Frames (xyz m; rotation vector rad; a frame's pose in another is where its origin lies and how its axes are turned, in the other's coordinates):
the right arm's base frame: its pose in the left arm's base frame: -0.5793 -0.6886 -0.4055 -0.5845 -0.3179 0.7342
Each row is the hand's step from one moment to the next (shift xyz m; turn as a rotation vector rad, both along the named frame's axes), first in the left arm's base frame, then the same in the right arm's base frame.
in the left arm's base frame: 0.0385 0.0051 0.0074 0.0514 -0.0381 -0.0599
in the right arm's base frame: 0.0313 -0.0220 -0.0101 0.0051 -0.0141 -0.0863
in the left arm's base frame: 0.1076 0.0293 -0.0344 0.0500 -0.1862 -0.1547
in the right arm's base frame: 0.0941 -0.0194 -0.0662 -0.1070 -0.0445 -0.2183
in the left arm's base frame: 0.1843 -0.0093 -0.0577 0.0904 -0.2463 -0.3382
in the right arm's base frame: 0.1193 -0.0693 -0.1354 -0.1339 0.0085 -0.4065
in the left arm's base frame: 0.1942 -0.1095 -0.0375 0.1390 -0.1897 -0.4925
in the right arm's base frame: 0.0571 -0.1463 -0.1626 -0.0706 0.1089 -0.5301
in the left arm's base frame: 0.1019 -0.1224 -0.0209 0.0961 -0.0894 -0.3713
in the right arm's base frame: -0.0159 -0.1147 -0.1114 -0.0216 0.1186 -0.3749
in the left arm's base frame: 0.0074 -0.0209 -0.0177 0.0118 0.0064 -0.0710
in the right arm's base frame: -0.0108 -0.0057 -0.0256 0.0078 0.0402 -0.0596
